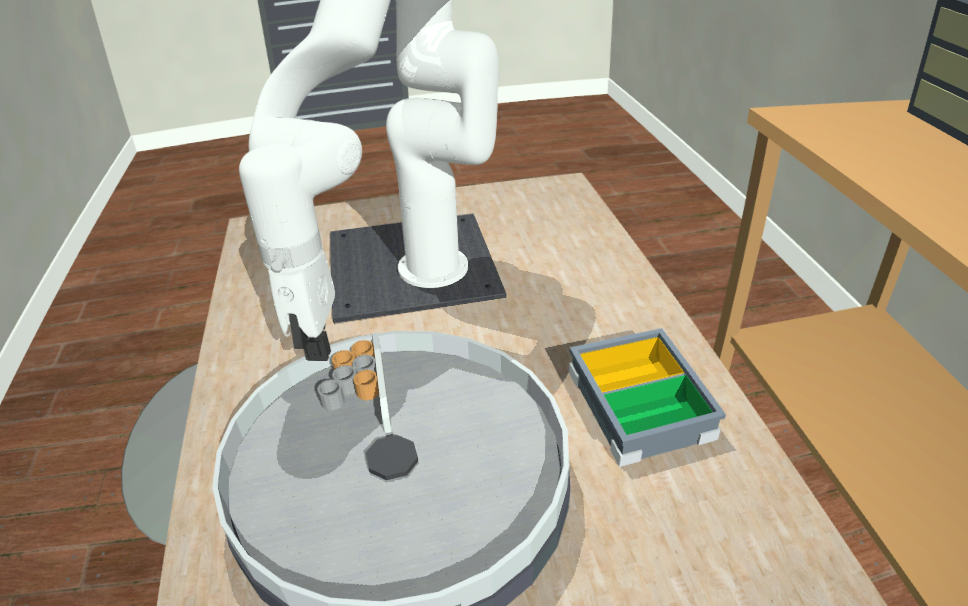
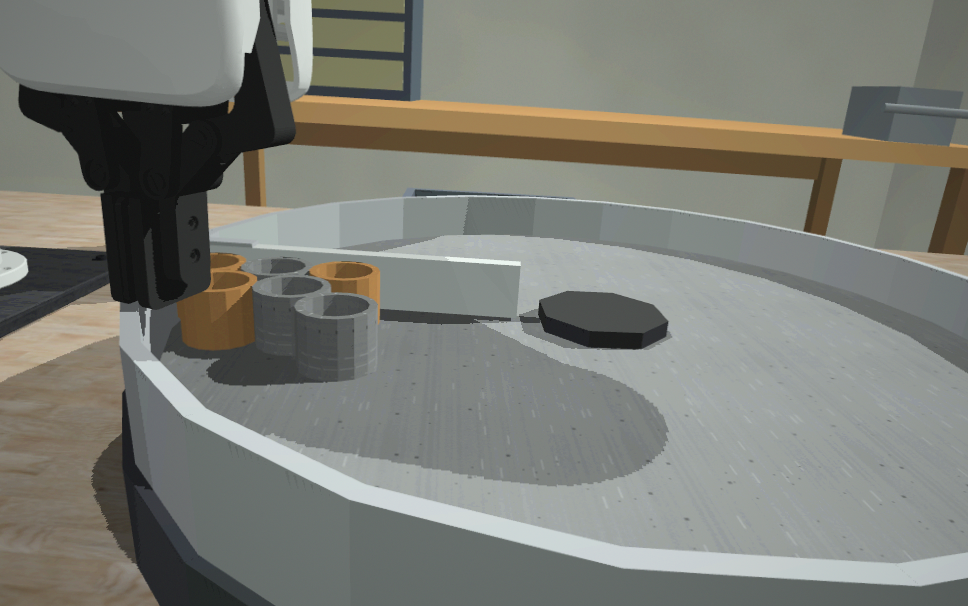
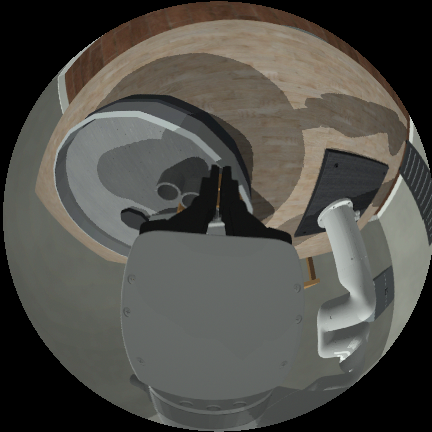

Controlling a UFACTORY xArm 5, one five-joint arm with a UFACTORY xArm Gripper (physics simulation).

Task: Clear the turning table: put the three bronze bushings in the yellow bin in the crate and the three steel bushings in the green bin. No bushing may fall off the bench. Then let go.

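Frame: origin at the arm's base, x ahead, y down, z left, level; metres.
Seen in the pictures: gripper, between the fingertips: (image 1: 319, 356) (image 2: 164, 295) (image 3: 219, 176); arm's base, origin of its link: (image 1: 433, 268) (image 3: 334, 212).
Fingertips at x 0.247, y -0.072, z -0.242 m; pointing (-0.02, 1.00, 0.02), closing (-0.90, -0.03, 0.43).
Note:
Offsets run from my fingertips to a thing's top centre. "*": to the spot under its first point.
My gripper (image 1: 316, 354) (image 2: 146, 303) (image 3: 219, 176) is shut and empty, with its fingertips at the turning table's rim, next to the bushing cluster. The six bushings stand upright, close together, on the turning table {dx +0.190, dy +0.021, dz +0.048 m} (image 1: 457, 514) (image 2: 750, 443) (image 3: 90, 150). One bronze bushing {dx +0.012, dy +0.003, dz +0.031 m} (image 1: 342, 360) (image 2: 217, 318) is nearest the fingers, another bronze bushing {dx +0.001, dy +0.003, dz +0.062 m} (image 1: 362, 345) is behind it, and a third bronze bushing {dx +0.064, dy +0.003, dz +0.050 m} (image 1: 366, 388) is by the divider. A steel bushing {dx +0.064, dy +0.003, dz +0.001 m} (image 1: 332, 398) (image 2: 335, 346) stands outermost; two more steel bushings show beside it. The yellow bin (image 1: 620, 365) and green bin (image 1: 653, 408) show no bushings.
The grey crate {* dx +0.280, dy +0.058, dz +0.398 m} (image 1: 675, 438) holding both bins stands right of the turning table. A pale divider {* dx +0.085, dy +0.000, dz +0.067 m} (image 1: 381, 382) (image 2: 450, 285) runs beside the bushings towards the dark hub {dx +0.190, dy +0.021, dz +0.048 m} (image 1: 391, 458) (image 2: 603, 321) (image 3: 134, 218). A raised rim surrounds the turning table. The arm's dark base plate (image 1: 364, 278) lies behind.

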